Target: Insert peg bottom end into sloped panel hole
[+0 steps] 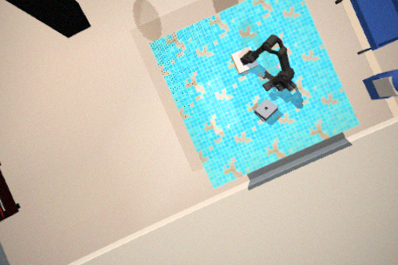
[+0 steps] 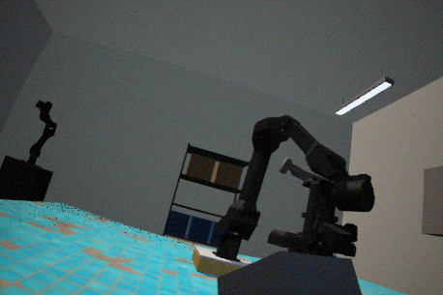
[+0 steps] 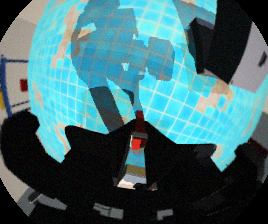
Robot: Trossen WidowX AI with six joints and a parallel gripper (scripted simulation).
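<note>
Right now the grey sloped panel is 16 cm ahead of my gripper tip, 14 cm to the right of it and 3 cm above it. From my gripper tip the other things lie so: red peg: 2 cm above.
</note>
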